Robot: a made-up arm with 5 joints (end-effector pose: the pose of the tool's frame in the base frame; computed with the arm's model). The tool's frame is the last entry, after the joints. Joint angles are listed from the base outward.
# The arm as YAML. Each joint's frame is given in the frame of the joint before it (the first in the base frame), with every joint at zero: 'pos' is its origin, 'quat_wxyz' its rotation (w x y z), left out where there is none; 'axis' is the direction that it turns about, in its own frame. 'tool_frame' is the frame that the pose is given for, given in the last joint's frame.
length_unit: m
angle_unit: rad
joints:
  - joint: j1
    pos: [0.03, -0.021, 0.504]
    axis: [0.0, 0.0, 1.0]
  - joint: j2
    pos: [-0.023, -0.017, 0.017]
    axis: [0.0, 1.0, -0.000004]
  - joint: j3
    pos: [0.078, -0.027, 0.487]
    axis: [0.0, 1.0, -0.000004]
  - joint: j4
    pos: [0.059, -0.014, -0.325]
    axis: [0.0, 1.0, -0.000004]
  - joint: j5
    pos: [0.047, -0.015, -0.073]
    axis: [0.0, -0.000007, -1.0]
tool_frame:
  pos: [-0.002, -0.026, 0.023]
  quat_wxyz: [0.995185, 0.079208, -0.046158, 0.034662]
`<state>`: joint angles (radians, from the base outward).
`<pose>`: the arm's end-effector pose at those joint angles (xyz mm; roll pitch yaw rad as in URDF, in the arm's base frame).
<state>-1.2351 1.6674 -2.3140 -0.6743 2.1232</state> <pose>223.3 -750.0 185.3 1.3989 0.4446 -3.0410</pose>
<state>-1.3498 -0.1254 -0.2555 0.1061 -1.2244</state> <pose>3.3 -284.0 705.2 -0.1116 -0.1703 -0.0274</pose>
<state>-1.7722 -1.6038 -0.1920 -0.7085 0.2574</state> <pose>-23.7 204.1 776.0 -3.1198 -0.5267 1.5948</pose>
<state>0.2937 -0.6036 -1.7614 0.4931 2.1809</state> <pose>37.0 -77.9 1279.9 2.0205 0.5517 -1.2056</pose>
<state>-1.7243 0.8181 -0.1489 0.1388 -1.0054</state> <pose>-94.5 -245.8 421.9 0.8761 0.2836 -0.5857</pose>
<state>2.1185 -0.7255 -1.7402 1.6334 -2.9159</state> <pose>100.6 -44.3 1234.4 -0.0054 0.7216 -1.2408</pose>
